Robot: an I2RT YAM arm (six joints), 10 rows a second.
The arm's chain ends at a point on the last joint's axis. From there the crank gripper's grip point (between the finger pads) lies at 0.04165 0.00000 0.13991 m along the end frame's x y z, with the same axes.
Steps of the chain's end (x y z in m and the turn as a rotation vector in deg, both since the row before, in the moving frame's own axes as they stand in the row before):
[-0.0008 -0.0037 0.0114 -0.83 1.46 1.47]
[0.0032 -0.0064 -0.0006 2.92 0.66 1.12]
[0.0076 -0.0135 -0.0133 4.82 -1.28 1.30]
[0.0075 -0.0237 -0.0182 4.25 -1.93 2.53]
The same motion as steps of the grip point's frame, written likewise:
[0.0027 -0.0006 0.0103 -0.83 1.46 1.47]
[0.0049 -0.0127 -0.0012 2.92 0.66 1.12]
[0.0046 -0.0244 -0.0129 4.82 -1.28 1.30]
[0.0030 -0.0324 -0.0172 4.25 -1.93 2.53]

